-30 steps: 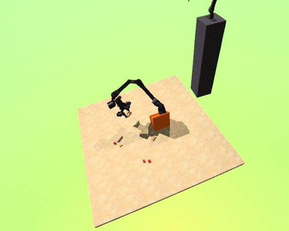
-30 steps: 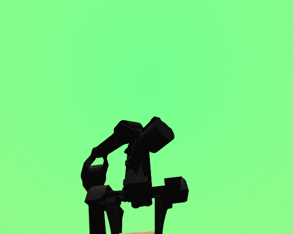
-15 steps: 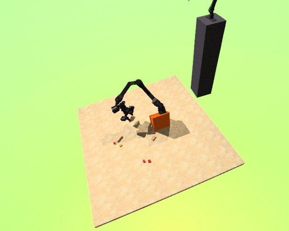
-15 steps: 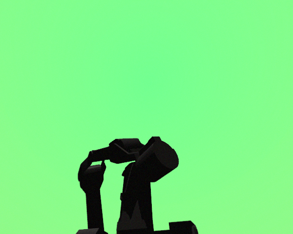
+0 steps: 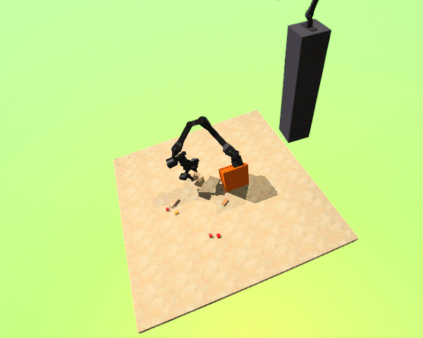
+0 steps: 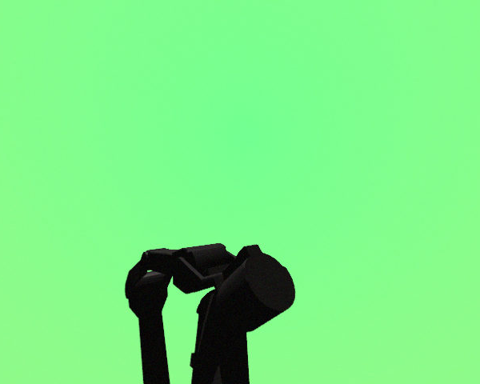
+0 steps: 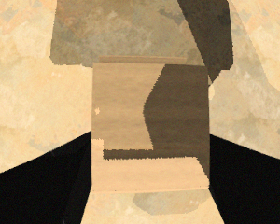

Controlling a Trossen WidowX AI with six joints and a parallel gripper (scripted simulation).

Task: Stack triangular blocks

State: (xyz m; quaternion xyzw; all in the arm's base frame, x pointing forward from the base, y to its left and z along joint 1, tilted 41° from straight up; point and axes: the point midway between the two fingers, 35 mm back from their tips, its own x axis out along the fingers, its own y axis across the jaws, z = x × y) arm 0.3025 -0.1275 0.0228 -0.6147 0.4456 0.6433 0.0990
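Right now the wooden triangular block is 10 mm to the right of my gripper tip, 10 mm ahead of it and 10 mm above it.
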